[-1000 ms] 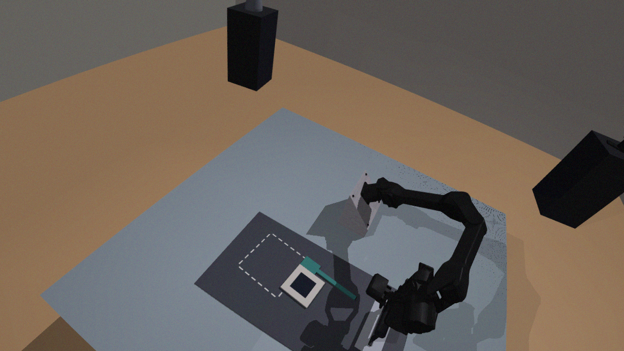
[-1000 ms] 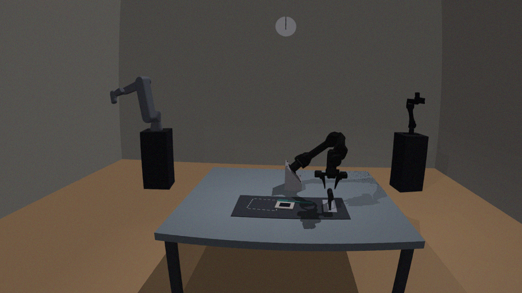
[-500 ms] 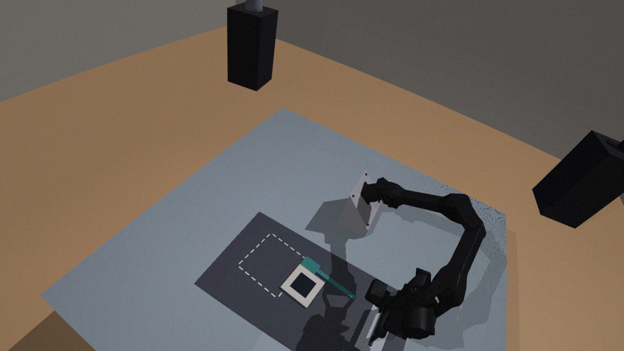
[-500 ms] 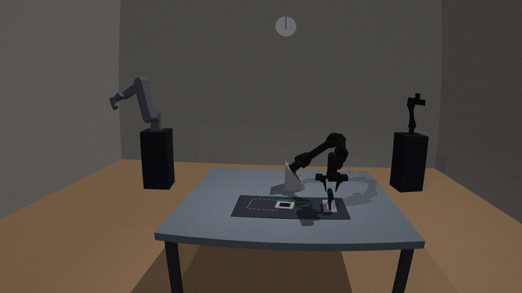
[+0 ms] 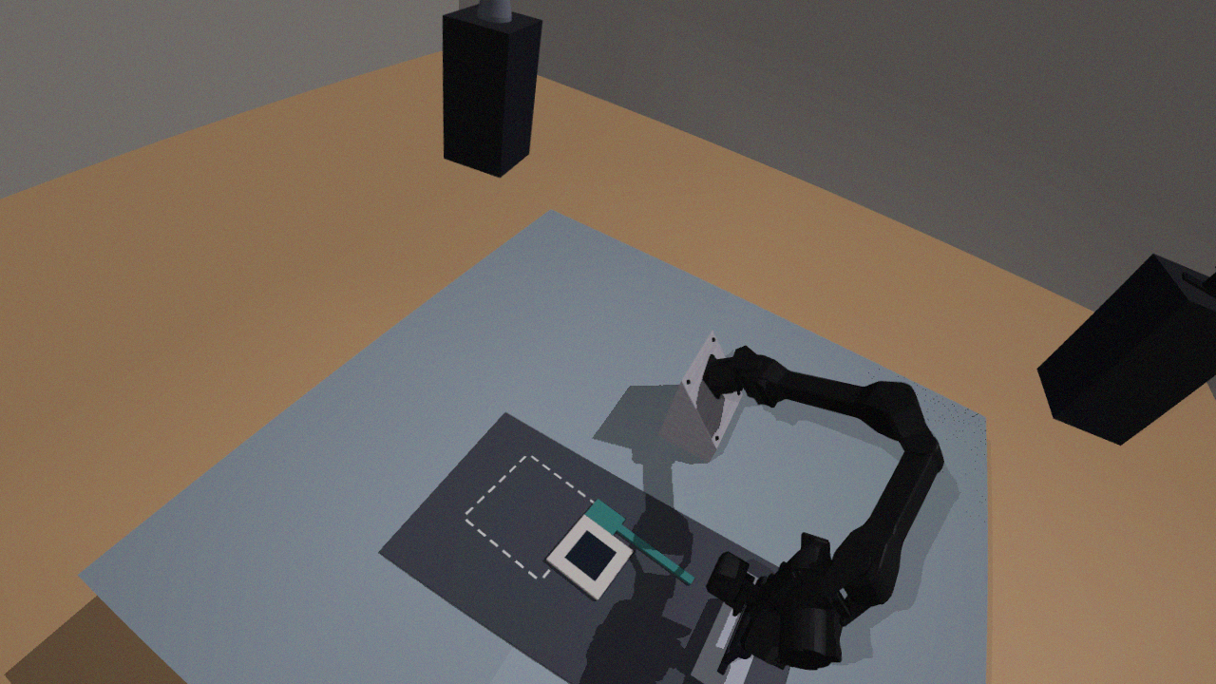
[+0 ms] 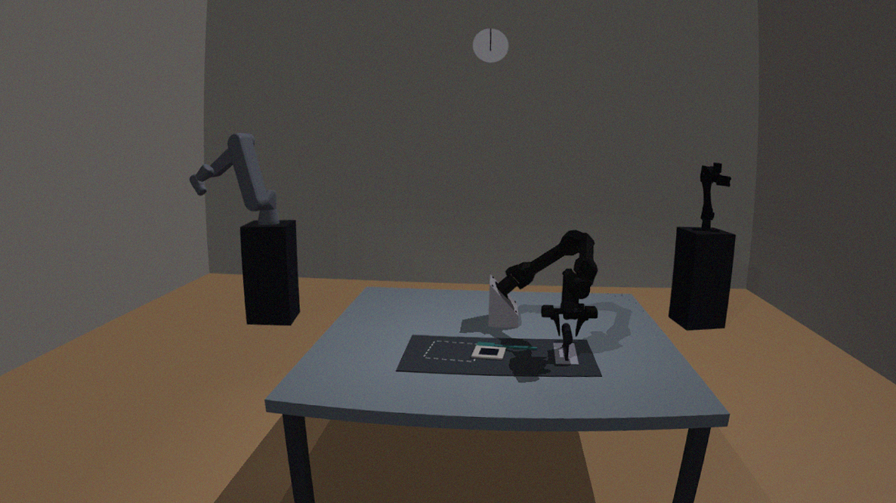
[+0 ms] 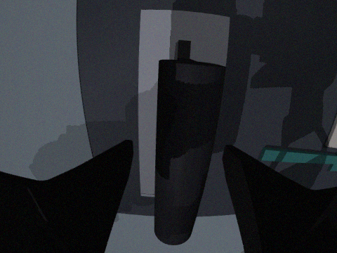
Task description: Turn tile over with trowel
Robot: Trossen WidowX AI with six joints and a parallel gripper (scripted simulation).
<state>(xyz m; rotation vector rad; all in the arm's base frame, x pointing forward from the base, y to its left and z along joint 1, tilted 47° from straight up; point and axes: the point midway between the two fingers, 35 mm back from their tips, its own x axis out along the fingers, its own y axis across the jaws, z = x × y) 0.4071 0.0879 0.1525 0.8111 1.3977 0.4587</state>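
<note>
My gripper tip is 1 cm past the dark mat, 23 cm to the left of it and 9 cm above it. The rest, counted from my gripper tip: square tile: 3 cm behind, 26 cm to the right, 6 cm below; then teal trowel: 9 cm behind, 21 cm to the right, 6 cm below.
</note>
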